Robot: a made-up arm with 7 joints.
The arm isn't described. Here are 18 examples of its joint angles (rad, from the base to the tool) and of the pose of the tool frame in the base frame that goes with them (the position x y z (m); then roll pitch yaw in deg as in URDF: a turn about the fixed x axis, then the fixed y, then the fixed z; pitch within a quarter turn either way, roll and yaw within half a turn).
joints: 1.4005 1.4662 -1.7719 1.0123 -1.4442 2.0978 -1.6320
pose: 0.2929 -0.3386 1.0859 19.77 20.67 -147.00
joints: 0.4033 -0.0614 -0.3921 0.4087 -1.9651 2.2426 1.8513
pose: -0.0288 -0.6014 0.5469 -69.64 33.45 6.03
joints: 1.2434 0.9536 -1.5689 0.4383 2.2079 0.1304 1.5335
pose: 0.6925 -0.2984 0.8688 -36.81 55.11 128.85
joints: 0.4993 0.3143 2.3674 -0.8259 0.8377 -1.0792 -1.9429
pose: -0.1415 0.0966 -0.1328 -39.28 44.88 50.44
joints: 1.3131 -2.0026 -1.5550 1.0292 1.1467 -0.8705 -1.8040
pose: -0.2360 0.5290 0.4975 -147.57 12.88 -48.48
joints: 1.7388 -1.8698 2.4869 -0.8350 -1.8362 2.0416 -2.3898
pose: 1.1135 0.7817 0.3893 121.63 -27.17 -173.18
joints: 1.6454 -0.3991 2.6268 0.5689 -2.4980 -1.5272 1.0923
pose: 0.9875 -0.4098 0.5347 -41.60 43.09 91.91
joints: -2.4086 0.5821 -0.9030 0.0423 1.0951 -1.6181 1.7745
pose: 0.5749 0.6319 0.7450 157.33 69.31 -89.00
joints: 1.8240 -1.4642 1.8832 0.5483 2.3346 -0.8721 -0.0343
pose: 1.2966 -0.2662 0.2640 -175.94 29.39 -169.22
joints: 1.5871 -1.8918 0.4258 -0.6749 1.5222 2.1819 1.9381
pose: 0.5457 -0.2024 0.7962 72.96 -10.07 111.18
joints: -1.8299 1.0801 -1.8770 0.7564 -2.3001 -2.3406 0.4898
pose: 0.4289 1.1151 0.4693 92.18 41.57 -106.99
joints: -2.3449 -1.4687 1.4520 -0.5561 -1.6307 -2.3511 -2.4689
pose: 1.0576 0.1095 0.5660 -61.30 -59.53 -116.97
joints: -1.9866 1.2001 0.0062 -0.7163 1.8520 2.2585 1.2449
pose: 0.1298 0.2538 0.1827 -71.86 -26.94 89.41
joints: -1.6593 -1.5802 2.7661 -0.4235 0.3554 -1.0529 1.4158
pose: 0.6856 0.2090 1.0052 -82.73 -26.23 -114.19
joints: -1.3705 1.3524 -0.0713 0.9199 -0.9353 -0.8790 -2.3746
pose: -0.1868 0.5286 0.2318 131.99 -18.38 -123.32
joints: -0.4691 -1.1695 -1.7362 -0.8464 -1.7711 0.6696 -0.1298
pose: 0.4326 -0.5757 0.8530 38.76 -6.80 25.69
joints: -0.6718 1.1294 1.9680 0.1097 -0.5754 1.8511 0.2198
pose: -0.2549 1.0539 0.0757 157.77 26.39 -81.24
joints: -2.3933 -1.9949 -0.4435 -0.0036 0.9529 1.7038 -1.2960
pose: 0.3353 0.4901 0.7138 33.81 39.50 -92.35
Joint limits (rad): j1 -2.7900..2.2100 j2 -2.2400..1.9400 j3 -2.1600..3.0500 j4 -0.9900..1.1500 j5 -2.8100..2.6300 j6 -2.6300..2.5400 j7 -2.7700..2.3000
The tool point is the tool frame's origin. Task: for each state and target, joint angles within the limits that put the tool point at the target. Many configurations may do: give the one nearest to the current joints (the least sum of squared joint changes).
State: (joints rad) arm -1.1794 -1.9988 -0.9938 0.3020 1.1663 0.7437 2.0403
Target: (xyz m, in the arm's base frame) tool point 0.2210 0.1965 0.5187
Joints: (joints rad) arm -1.1308 -2.0523 -1.4932 1.1500 1.0922 1.5091 2.0618
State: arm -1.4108 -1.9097 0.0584 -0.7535 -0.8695 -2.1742 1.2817
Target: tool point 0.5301 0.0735 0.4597
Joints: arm -1.7046 -2.0579 -0.2953 -0.6497 -0.6553 -1.9727 1.3340
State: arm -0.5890 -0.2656 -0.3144 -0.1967 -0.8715 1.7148 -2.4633
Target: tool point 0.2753 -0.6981 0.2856
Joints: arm 0.2120 -0.3318 -0.6629 -0.3860 -1.2993 1.8218 -2.3785
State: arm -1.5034 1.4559 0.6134 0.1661 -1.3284 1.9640 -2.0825
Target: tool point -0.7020 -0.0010 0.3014
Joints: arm -1.4884 1.5147 0.5035 0.3066 -1.1122 1.8235 -2.1595
